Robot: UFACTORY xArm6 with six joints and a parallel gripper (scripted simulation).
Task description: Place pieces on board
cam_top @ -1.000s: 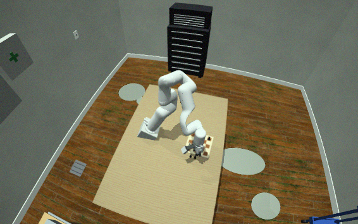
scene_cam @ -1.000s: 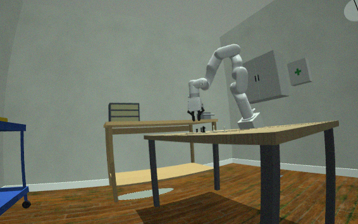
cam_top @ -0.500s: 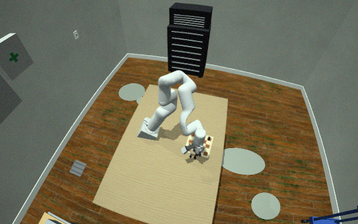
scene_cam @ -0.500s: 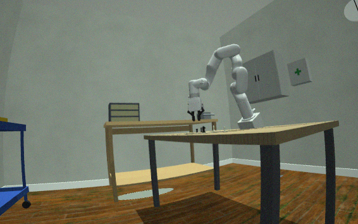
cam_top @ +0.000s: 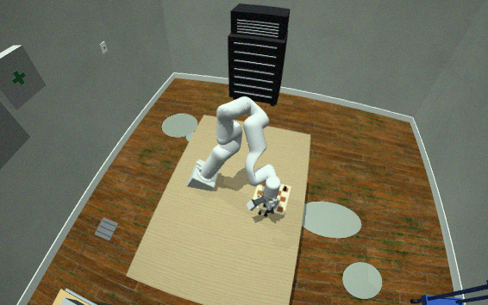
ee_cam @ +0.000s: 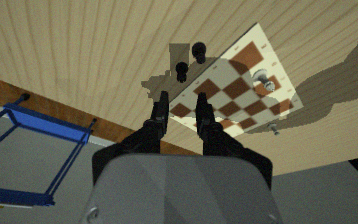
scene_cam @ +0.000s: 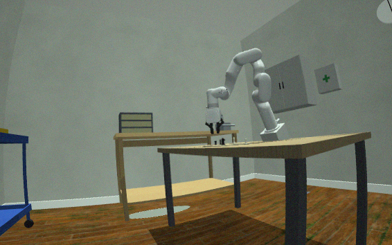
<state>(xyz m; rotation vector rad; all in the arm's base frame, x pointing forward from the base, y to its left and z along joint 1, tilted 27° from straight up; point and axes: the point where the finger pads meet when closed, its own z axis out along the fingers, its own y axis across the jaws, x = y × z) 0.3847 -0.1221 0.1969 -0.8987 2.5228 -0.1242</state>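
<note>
Now: hand 9 cm above the black chess piece. The rest, counted from my hand: chessboard: 14 cm to the left, 10 cm below; white pawn: 28 cm to the left, 9 cm below, 4 cm behind.
</note>
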